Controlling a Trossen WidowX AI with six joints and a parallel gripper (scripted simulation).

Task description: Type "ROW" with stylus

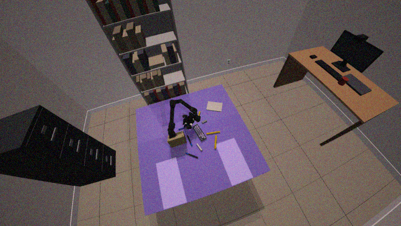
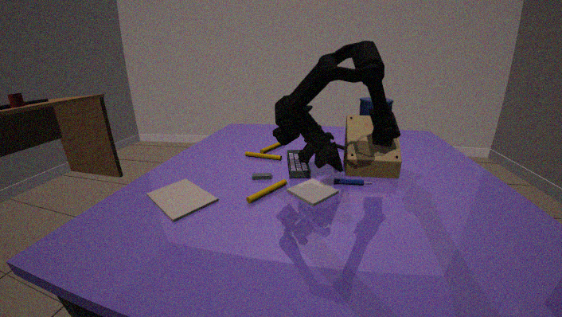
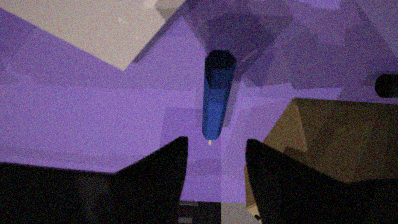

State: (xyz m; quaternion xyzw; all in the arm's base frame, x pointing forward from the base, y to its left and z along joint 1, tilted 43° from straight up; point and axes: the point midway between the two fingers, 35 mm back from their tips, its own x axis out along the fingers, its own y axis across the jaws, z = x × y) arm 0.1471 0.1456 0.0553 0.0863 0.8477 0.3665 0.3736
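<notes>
Right now the blue hexagonal stylus is 60 mm behind my gripper tip, 10 mm to the right of it and 40 mm below it. The rest, counted from my gripper tip: yellow stick (200 mm ahead, 110 mm to the left, 40 mm below); white stick (120 mm ahead, 280 mm to the right, 40 mm below); grey block (260 mm ahead, 20 mm to the left, 50 mm below).
</notes>
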